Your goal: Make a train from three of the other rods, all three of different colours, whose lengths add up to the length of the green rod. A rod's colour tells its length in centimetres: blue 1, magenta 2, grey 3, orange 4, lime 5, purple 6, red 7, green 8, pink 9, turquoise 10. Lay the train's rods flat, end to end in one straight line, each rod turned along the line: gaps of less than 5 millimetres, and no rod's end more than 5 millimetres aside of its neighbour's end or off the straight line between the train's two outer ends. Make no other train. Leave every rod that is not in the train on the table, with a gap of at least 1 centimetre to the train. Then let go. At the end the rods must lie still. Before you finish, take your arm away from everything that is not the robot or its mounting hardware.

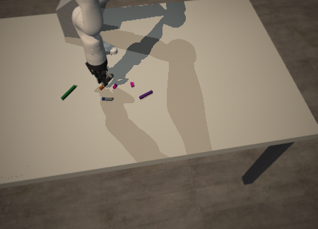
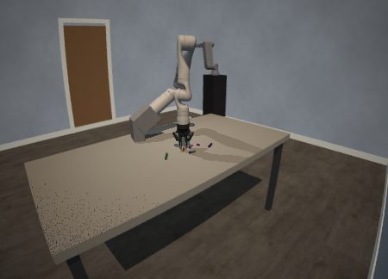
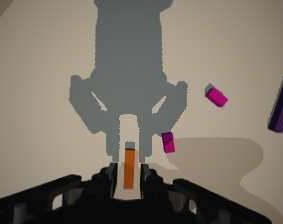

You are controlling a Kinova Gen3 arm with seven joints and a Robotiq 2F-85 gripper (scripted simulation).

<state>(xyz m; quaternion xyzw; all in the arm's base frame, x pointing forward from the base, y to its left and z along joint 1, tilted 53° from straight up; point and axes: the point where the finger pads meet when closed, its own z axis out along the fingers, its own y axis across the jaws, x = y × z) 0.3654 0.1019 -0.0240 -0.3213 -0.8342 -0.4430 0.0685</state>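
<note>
The orange rod lies 3 cm below my hand. From my hand the other things lie so: grey rod: 7 cm ahead, 3 cm to the left, 3 cm below; then green rod: 14 cm to the right, 3 cm below, 3 cm ahead; then blue rod: 7 cm ahead, 3 cm below, 1 cm to the left.
</note>
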